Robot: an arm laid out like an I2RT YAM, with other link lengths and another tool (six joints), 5 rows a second.
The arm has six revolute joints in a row. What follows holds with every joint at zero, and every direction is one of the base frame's. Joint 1 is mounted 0.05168 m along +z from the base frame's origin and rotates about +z. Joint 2 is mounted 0.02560 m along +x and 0.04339 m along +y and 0.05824 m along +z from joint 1 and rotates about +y. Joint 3 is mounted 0.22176 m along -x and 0.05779 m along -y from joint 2 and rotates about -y. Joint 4 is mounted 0.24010 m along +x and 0.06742 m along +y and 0.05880 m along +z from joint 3 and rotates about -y. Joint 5 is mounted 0.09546 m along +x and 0.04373 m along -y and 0.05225 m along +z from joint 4 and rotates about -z. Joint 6 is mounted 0.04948 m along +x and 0.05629 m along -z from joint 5 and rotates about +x. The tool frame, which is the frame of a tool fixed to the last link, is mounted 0.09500 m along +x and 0.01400 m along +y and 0.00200 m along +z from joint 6; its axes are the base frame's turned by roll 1.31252, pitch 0.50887 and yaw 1.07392 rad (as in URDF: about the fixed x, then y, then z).
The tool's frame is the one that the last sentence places.
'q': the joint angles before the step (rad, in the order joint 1, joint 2, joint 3, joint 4, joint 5, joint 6). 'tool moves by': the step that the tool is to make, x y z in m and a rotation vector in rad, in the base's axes. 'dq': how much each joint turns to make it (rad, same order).
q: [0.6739 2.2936 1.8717 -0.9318 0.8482 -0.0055]
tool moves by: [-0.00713 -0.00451 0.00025 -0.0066 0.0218 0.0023]
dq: [0.0000 -0.0248 -0.0317 -0.0137 -0.0087 -0.0008]
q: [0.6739 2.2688 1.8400 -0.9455 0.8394 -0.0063]
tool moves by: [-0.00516 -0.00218 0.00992 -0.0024 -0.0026 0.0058]
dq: [0.0042 -0.0404 -0.0244 -0.0129 0.0031 -0.0034]
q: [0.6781 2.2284 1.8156 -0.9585 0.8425 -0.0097]
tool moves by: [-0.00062 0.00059 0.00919 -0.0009 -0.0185 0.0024]
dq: [0.0049 -0.0214 -0.0027 -0.0048 0.0126 -0.0001]
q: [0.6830 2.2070 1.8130 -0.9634 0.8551 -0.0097]
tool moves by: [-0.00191 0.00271 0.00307 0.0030 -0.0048 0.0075]
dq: [0.0077 -0.0099 -0.0038 -0.0004 0.0007 0.0000]
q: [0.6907 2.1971 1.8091 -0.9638 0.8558 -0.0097]
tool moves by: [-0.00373 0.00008 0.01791 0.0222 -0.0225 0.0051]
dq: [0.0049 -0.0580 -0.0190 -0.0080 -0.0027 0.0007]
